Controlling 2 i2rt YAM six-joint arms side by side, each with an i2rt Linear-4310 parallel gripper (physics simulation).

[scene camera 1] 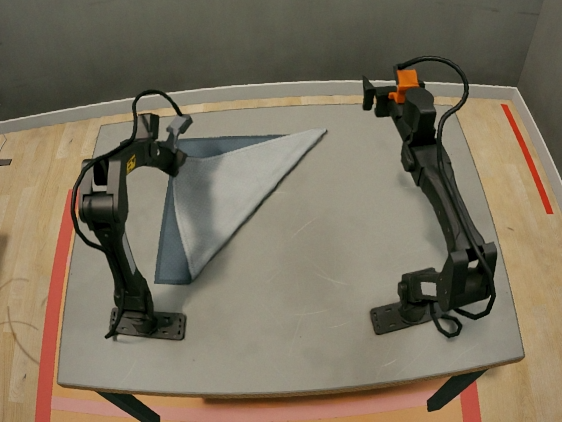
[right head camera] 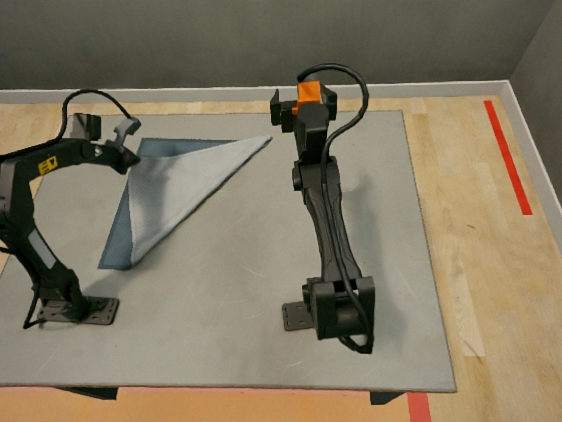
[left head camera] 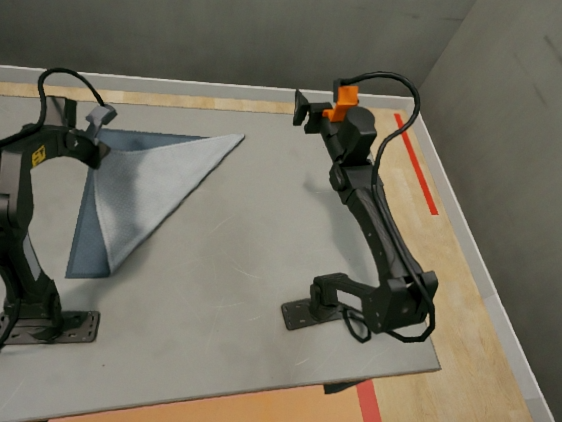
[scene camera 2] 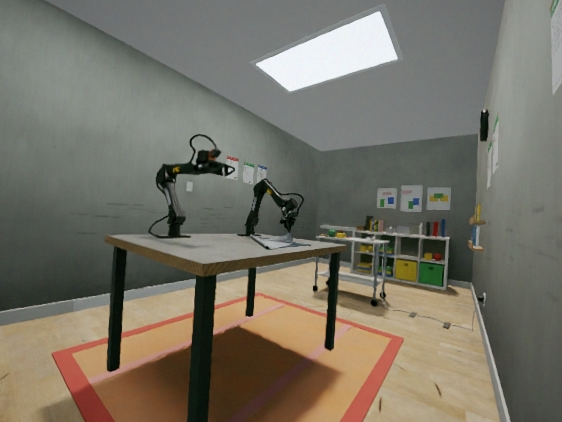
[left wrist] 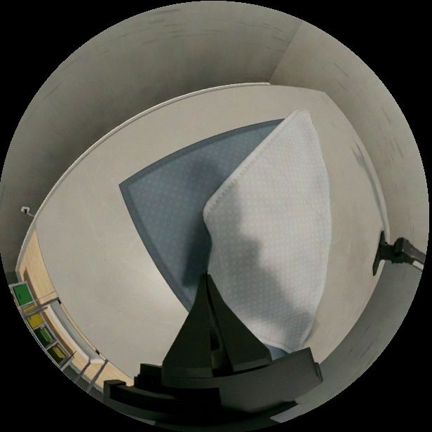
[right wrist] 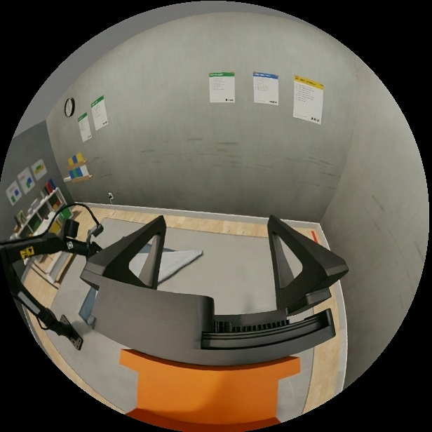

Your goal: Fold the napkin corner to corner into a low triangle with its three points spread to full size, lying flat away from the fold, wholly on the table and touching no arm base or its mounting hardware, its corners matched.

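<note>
The napkin's pale flap (left head camera: 150, 185) (right head camera: 175, 185) (scene camera 1: 225, 190) (left wrist: 280, 225) lies over its dark blue layer (left head camera: 86, 245) (right head camera: 115, 245) (scene camera 1: 170, 255) (left wrist: 160, 215). The fold runs diagonally from upper right to lower left in the head views. Dark strips show along the back and left edges, so the edges are not matched. My left gripper (left wrist: 204, 277) (scene camera 2: 288, 231) is shut on the flap's corner, raised above the table in scene camera 2. The arm hides the tips in the head views. My right gripper (right wrist: 215, 220) (scene camera 2: 231, 170) is open and empty, high above the table's right side.
The grey table (left head camera: 215, 325) (scene camera 1: 300, 350) carries both arms. The left arm's base plate (left head camera: 82, 327) (scene camera 1: 172, 326) lies just below the napkin's lower corner, with a gap. The right arm's base plate (left head camera: 297, 315) (scene camera 1: 385, 320) stands farther right. A white trolley (scene camera 2: 350, 240) stands beyond the table.
</note>
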